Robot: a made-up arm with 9 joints. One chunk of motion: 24 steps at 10 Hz.
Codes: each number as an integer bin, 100 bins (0 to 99) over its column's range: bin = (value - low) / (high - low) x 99, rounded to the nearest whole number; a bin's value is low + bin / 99 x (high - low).
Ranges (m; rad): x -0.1..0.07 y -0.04..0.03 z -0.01..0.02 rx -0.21..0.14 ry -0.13..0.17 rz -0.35..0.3
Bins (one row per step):
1: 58 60 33 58 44 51
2: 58 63 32 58 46 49
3: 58 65 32 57 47 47
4: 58 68 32 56 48 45
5: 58 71 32 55 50 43
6: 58 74 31 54 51 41
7: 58 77 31 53 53 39
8: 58 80 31 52 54 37
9: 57 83 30 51 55 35
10: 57 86 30 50 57 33
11: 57 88 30 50 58 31
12: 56 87 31 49 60 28
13: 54 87 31 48 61 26
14: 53 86 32 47 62 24
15: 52 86 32 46 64 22
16: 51 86 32 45 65 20
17: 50 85 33 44 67 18
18: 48 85 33 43 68 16
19: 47 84 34 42 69 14
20: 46 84 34 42 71 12
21: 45 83 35 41 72 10
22: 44 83 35 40 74 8
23: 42 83 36 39 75 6
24: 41 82 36 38 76 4
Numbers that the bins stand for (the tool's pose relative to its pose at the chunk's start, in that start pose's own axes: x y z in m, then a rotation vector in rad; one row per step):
1: -0.0004 0.0024 0.0000 -0.0049 0.0033 -0.0152
2: -0.0004 0.0045 -0.0003 -0.0049 0.0094 -0.0283
3: -0.0004 0.0060 -0.0003 -0.0085 0.0124 -0.0414
4: -0.0004 0.0081 -0.0003 -0.0120 0.0155 -0.0545
5: -0.0004 0.0102 -0.0003 -0.0156 0.0215 -0.0677
6: -0.0004 0.0123 -0.0006 -0.0191 0.0245 -0.0808
7: -0.0004 0.0144 -0.0006 -0.0226 0.0306 -0.0939
8: -0.0004 0.0166 -0.0006 -0.0262 0.0336 -0.1071
9: -0.0021 0.0187 -0.0009 -0.0297 0.0367 -0.1202
10: -0.0021 0.0208 -0.0009 -0.0332 0.0427 -0.1333
11: -0.0021 0.0222 -0.0009 -0.0332 0.0458 -0.1465
12: -0.0038 0.0215 -0.0006 -0.0368 0.0518 -0.1662
13: -0.0073 0.0215 -0.0006 -0.0403 0.0548 -0.1793
14: -0.0090 0.0208 -0.0003 -0.0438 0.0579 -0.1924
15: -0.0107 0.0208 -0.0003 -0.0474 0.0639 -0.2056
16: -0.0124 0.0208 -0.0003 -0.0509 0.0670 -0.2187
17: -0.0141 0.0201 0.0000 -0.0544 0.0730 -0.2318
18: -0.0176 0.0201 0.0000 -0.0580 0.0761 -0.2449
19: -0.0193 0.0194 0.0003 -0.0615 0.0791 -0.2581
20: -0.0210 0.0194 0.0003 -0.0615 0.0852 -0.2712
21: -0.0227 0.0187 0.0006 -0.0651 0.0882 -0.2843
22: -0.0244 0.0187 0.0006 -0.0686 0.0942 -0.2975
23: -0.0279 0.0187 0.0009 -0.0721 0.0973 -0.3106
24: -0.0296 0.0180 0.0009 -0.0757 0.1003 -0.3237

